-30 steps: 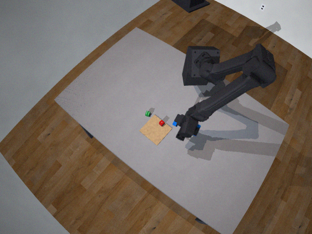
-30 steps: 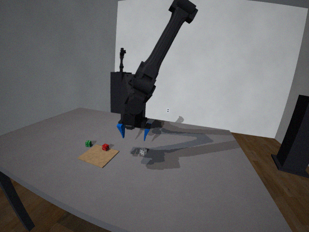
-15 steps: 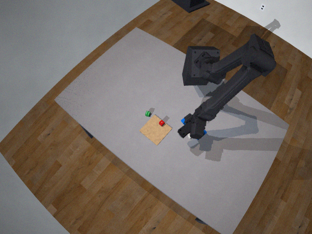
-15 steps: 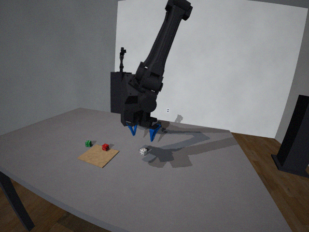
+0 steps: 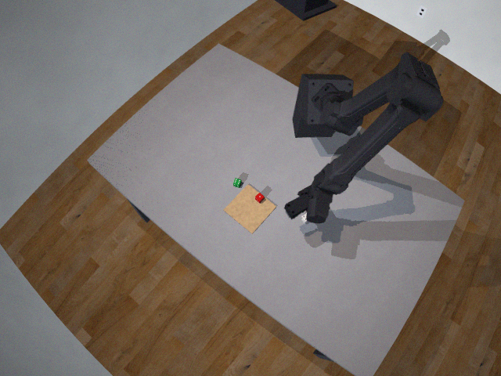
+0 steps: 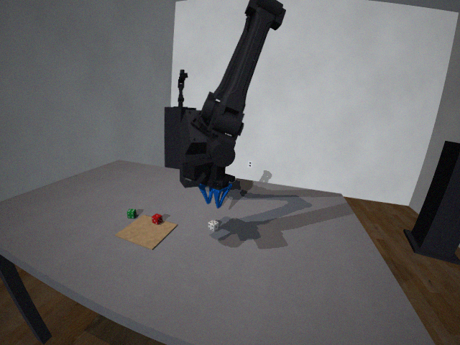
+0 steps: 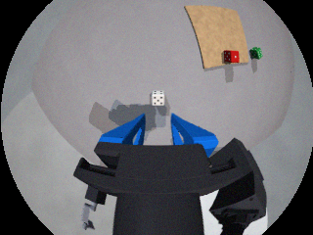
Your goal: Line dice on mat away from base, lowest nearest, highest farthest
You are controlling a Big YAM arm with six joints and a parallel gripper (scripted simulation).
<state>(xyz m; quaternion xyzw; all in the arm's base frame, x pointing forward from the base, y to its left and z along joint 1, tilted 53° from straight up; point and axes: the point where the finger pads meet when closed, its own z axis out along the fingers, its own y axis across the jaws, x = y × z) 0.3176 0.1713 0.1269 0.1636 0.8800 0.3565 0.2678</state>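
Right now the white die is 8 cm below my hand. From my hand the other things lie so: tan mat (16 cm to the right, 14 cm ahead, 9 cm below); then red die (16 cm to the right, 9 cm ahead, 8 cm below); then green die (26 cm to the right, 11 cm ahead, 8 cm below).
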